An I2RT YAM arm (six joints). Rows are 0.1 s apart.
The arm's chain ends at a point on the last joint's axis. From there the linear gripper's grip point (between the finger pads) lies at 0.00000 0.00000 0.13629 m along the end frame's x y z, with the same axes.
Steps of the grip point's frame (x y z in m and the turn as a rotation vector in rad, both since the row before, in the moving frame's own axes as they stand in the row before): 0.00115 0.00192 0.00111 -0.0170 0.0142 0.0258; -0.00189 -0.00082 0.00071 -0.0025 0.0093 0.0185; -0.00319 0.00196 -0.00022 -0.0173 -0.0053 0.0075; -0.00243 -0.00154 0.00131 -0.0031 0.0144 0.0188; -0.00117 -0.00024 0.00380 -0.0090 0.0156 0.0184
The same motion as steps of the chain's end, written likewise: -0.00076 -0.00042 0.00114 -0.0170 0.0142 0.0258; -0.00315 -0.00117 0.00072 -0.0025 0.0093 0.0185; -0.00246 -0.00039 -0.00020 -0.0173 -0.0053 0.0075; -0.00439 -0.00198 0.00132 -0.0031 0.0144 0.0188; -0.00328 -0.00149 0.00382 -0.0090 0.0156 0.0184
